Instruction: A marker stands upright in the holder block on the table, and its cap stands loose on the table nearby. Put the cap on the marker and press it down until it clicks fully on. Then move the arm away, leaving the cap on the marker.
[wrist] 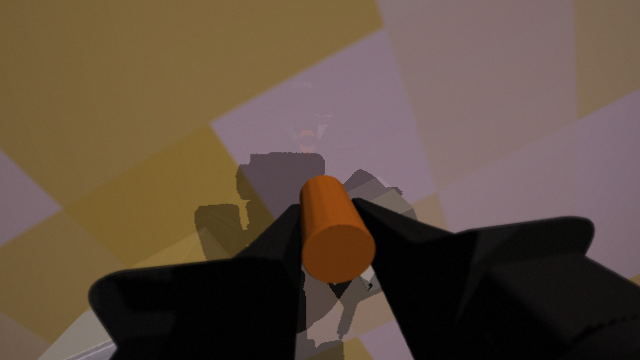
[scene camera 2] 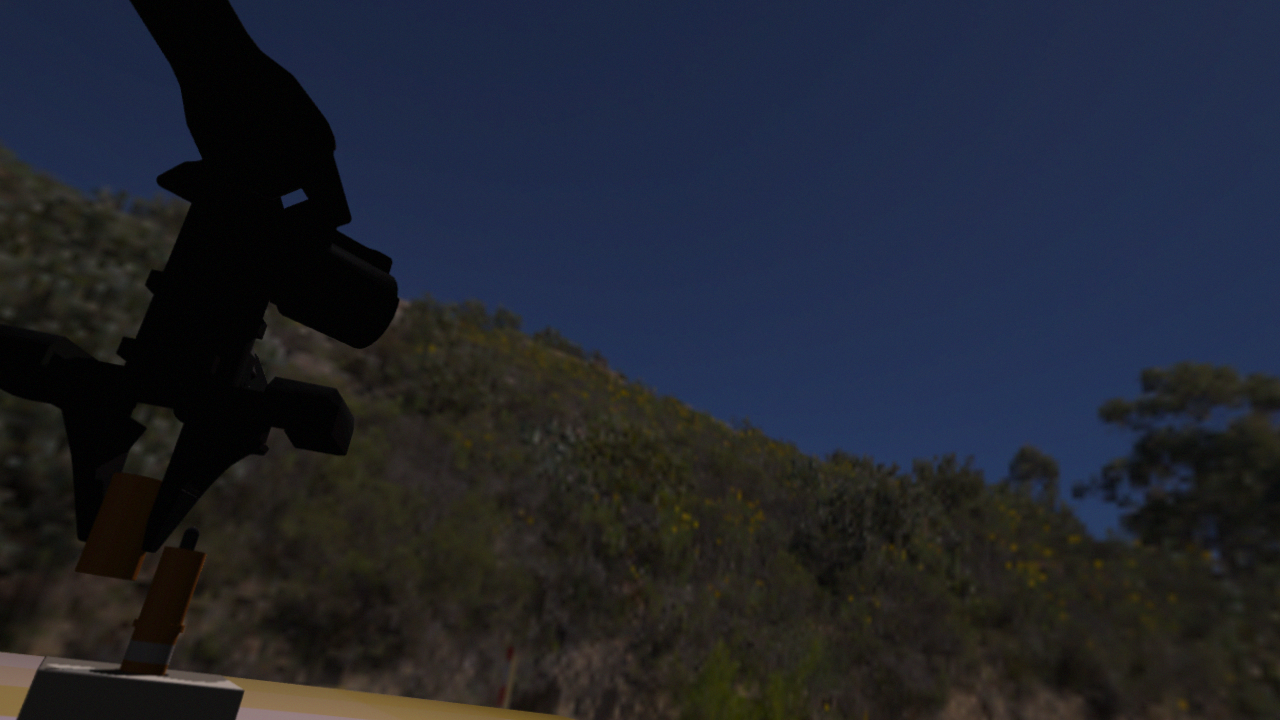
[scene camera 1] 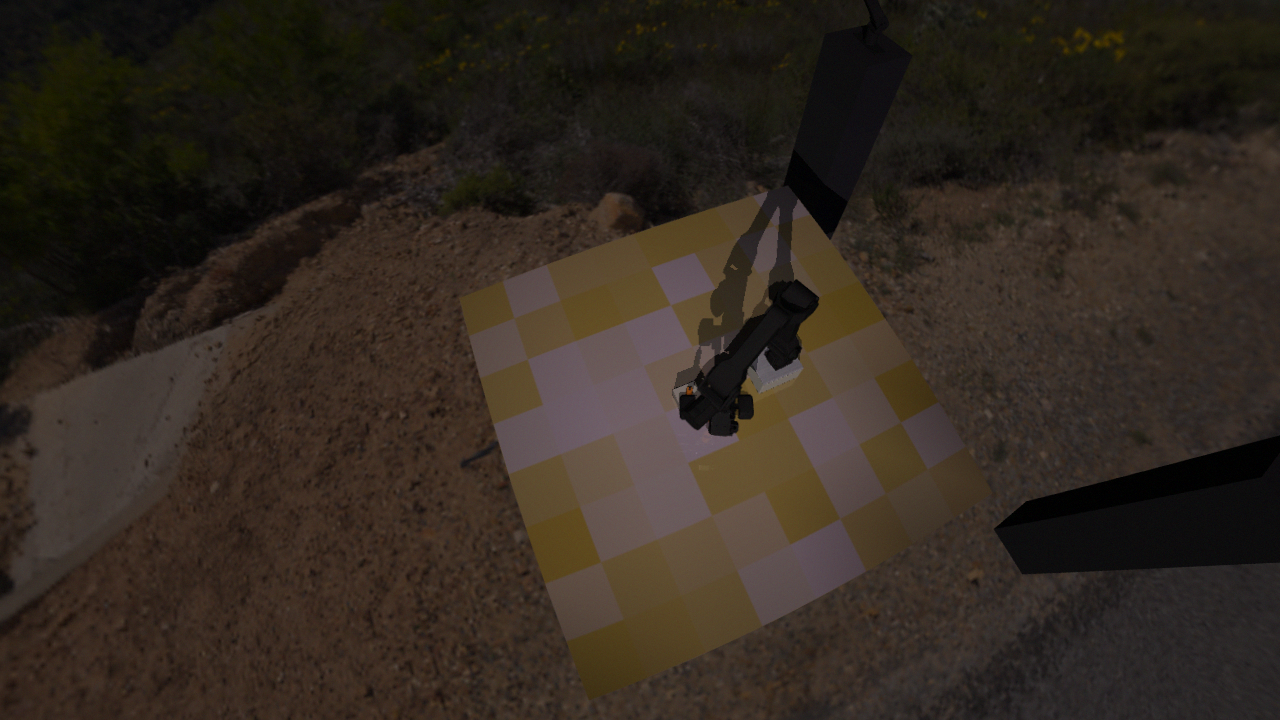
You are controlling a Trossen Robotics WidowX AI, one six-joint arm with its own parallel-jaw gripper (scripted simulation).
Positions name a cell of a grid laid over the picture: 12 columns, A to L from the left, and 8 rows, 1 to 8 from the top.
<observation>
My gripper shows in the wrist view (G5), in scene camera 2 (B7) and in scene camera 1 (G5).
</observation>
